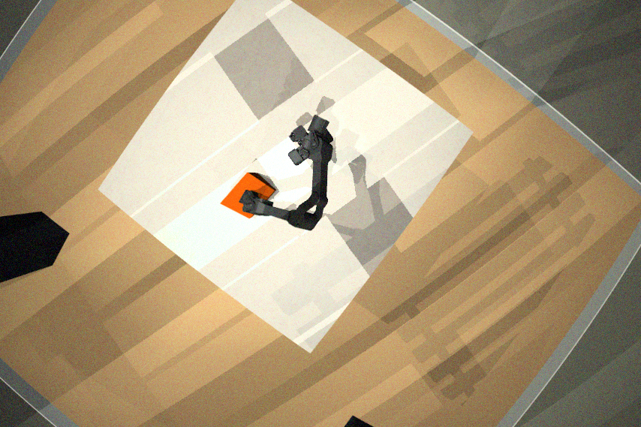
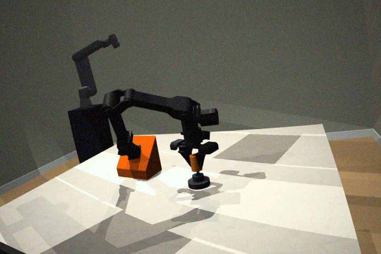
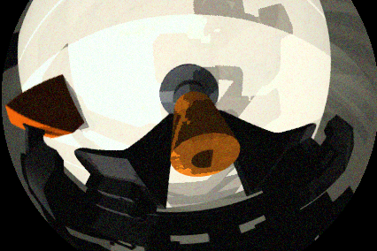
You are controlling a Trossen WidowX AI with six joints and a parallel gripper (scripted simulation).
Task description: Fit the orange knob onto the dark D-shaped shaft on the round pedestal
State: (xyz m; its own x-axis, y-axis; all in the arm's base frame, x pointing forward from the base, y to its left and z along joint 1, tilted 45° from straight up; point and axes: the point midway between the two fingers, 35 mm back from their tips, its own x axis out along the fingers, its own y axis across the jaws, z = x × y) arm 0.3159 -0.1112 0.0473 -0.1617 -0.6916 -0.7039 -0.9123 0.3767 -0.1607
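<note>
My gripper tip is 2 cm below the orange knob. From my gripper tip the other things lie so: round dark pedestal 4 cm below.
</note>
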